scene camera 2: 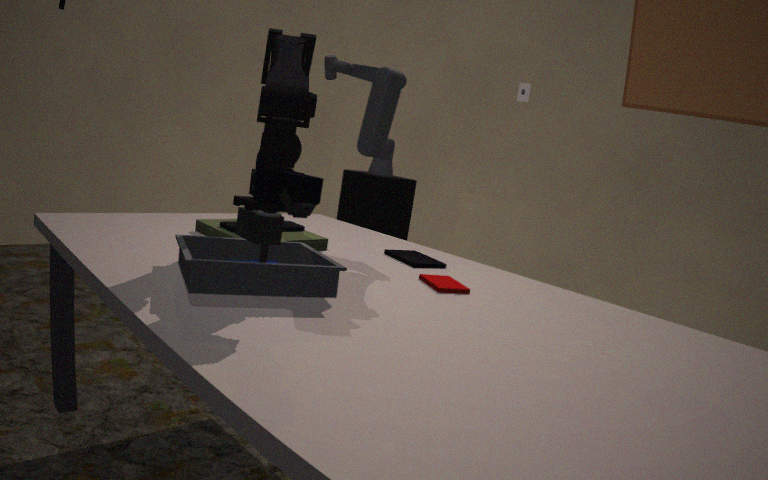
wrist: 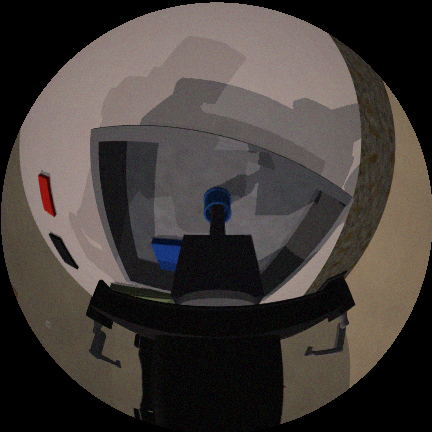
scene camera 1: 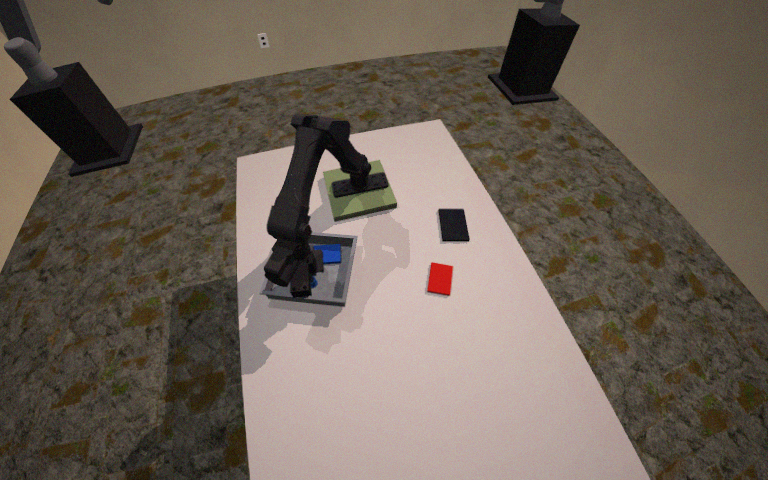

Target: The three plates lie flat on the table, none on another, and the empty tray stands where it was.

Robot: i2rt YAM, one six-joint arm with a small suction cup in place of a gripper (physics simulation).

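Places are measured from the arm's base along level axes (x ahead, y left, z up), in metres.
Pixels of known places: hand at its tool point: [wrist: 216, 194] [scene camera 1: 313, 284]; arm's base at its link origin: [scene camera 1: 359, 185].
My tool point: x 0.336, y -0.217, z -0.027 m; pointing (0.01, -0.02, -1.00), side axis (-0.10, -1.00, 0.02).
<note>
For each thing: its top centre in the pictures, then the offset to it from my tool point. Level surfaces: height alone.
- grey tray at its top centre: [wrist: 213, 264] [scene camera 2: 253, 246] [scene camera 1: 310, 262] 0.061 m up, 0.043 m back, 0.009 m left
- white table at its surface level: 0.001 m down
- blue plate at its top centre: [wrist: 187, 261] [scene camera 2: 257, 263] [scene camera 1: 324, 253] 0.018 m up, 0.091 m back, 0.052 m left
- black plate at its top centre: [scene camera 2: 415, 256] [scene camera 1: 453, 223] [wrist: 61, 252] 0.009 m up, 0.103 m back, 0.493 m left
- red plate at its top centre: [scene camera 2: 444, 281] [wrist: 44, 195] [scene camera 1: 440, 278] 0.009 m up, 0.077 m ahead, 0.379 m left
A grey tray [scene camera 1: 322, 300] [scene camera 2: 260, 281] [wrist: 114, 193] stands on the left part of the white table [scene camera 1: 399, 387]. A blue plate [scene camera 1: 330, 253] [wrist: 165, 254] lies flat inside it at the end nearer the arm's base, partly hidden by the wrist. My suction cup [scene camera 1: 313, 282] [wrist: 217, 203] reaches deep into the tray and rests on its bare floor beside the blue plate, not on it. A black plate [scene camera 1: 453, 224] [scene camera 2: 414, 258] [wrist: 63, 250] and a red plate [scene camera 1: 439, 278] [scene camera 2: 444, 283] [wrist: 47, 193] lie flat on the table to the right, apart from each other.
The arm's green base pad [scene camera 1: 374, 198] [scene camera 2: 307, 237] sits just behind the tray. Black pedestals [scene camera 1: 536, 51] [scene camera 1: 90, 124] stand on the carpet away from the table; one [scene camera 2: 376, 204] carries a grey arm. The table's left edge runs close to the tray.
</note>
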